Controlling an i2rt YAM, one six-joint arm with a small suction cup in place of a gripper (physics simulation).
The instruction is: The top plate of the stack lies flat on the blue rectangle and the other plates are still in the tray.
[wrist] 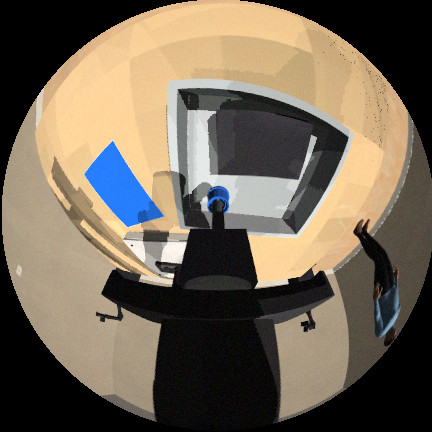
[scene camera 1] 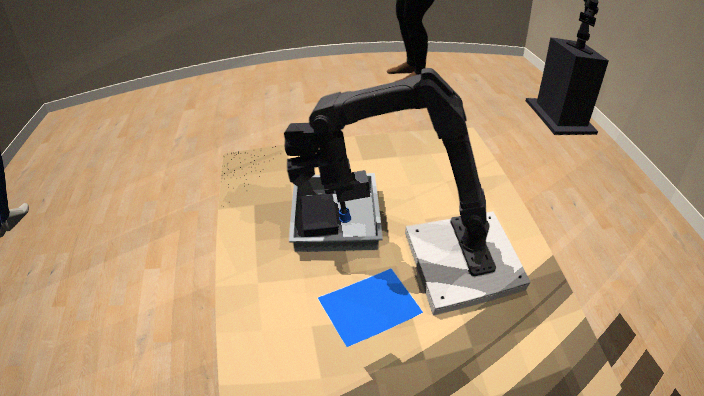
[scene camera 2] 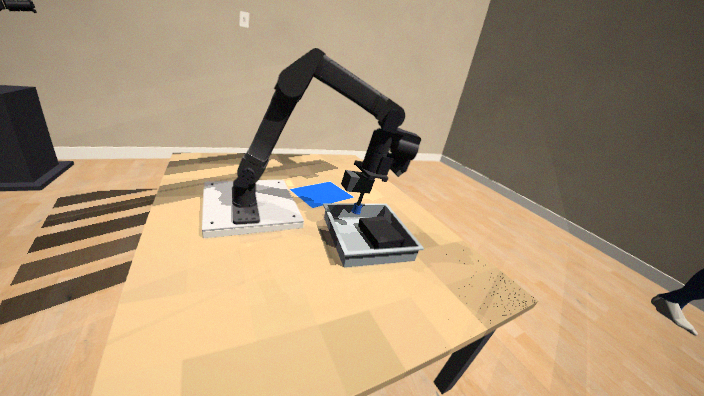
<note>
My suction cup (scene camera 1: 344, 218) carries nothing. The cup is 8 cm from the middle of a grey tray (scene camera 1: 363, 232). Further things: a blue rectangle (scene camera 1: 359, 311).
The grey tray shows as well in the wrist view (wrist: 266, 206) and in scene camera 2 (scene camera 2: 354, 249). My suction cup shows as well in the wrist view (wrist: 216, 191) and in scene camera 2 (scene camera 2: 362, 182). The blue rectangle is seen too in the wrist view (wrist: 109, 175) and in scene camera 2 (scene camera 2: 315, 195).
</note>
